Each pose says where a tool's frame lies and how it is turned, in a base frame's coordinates. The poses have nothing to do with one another.
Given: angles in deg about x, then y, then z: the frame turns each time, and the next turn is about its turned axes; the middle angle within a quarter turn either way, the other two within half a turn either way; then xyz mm.
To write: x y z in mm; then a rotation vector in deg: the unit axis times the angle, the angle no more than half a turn. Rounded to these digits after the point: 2 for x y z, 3 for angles.
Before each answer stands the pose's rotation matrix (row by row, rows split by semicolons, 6 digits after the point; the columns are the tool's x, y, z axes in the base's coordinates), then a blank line. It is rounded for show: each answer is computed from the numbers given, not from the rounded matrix.
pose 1, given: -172.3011 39.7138 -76.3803 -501.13 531.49 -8.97
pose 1, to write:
0.181139 0.747615 0.638953; 0.942963 -0.316545 0.103054; 0.279302 0.583842 -0.762312

-501.13 531.49 -8.97 123.050 92.047 49.996
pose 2, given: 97.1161 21.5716 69.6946 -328.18 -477.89 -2.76
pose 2, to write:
0.322718 -0.872168 0.367664; 0.010423 -0.385149 -0.922796; 0.946438 0.301635 -0.115204

-328.18 -477.89 -2.76 95.493 -45.139 68.833
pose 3, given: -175.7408 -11.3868 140.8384 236.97 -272.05 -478.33
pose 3, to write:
-0.760106 -0.619080 -0.197431; -0.641135 0.763967 0.072807; 0.105758 0.181921 -0.977609

236.97 -272.05 -478.33 57.671 -160.246 -11.657
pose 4, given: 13.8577 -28.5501 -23.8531 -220.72 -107.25 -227.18
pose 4, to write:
0.803371 0.355219 -0.477927; -0.497314 0.841675 -0.210387; 0.327526 0.406699 0.852832

-220.72 -107.25 -227.18 19.324 -25.223 -26.697
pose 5, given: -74.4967 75.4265 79.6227 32.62 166.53 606.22
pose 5, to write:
0.045324 -0.247506 0.967826; 0.094931 0.965504 0.242467; -0.994452 0.080887 0.067257

32.62 166.53 606.22 -7.096 86.173 15.038
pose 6, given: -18.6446 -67.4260 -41.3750 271.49 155.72 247.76
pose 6, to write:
0.288061 0.253736 -0.923385; -0.404776 0.906143 0.122724; 0.867858 0.338411 0.363730

271.49 155.72 247.76 8.288 -68.831 -25.304
